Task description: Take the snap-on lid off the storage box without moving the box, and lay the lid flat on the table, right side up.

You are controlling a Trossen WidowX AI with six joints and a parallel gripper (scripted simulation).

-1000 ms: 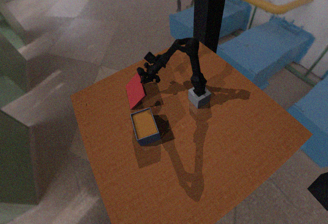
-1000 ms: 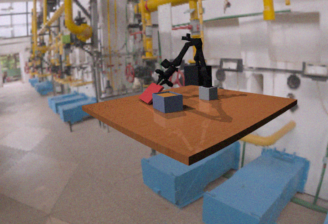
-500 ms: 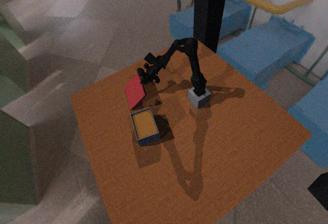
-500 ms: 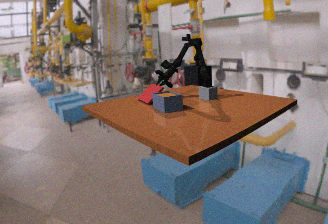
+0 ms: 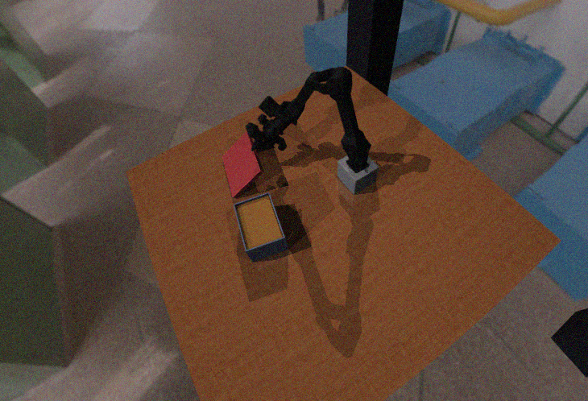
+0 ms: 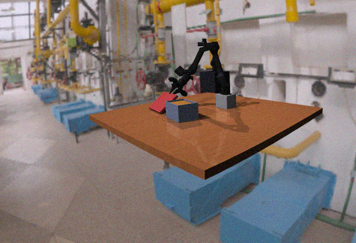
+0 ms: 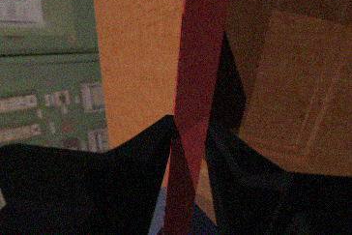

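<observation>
Right now the red lid is 7 cm ahead of my gripper tip, 5 cm below it and 1 cm to the right of it. The rest, counted from my gripper tip: storage box 29 cm to the left, 12 cm ahead, 6 cm below.
</observation>
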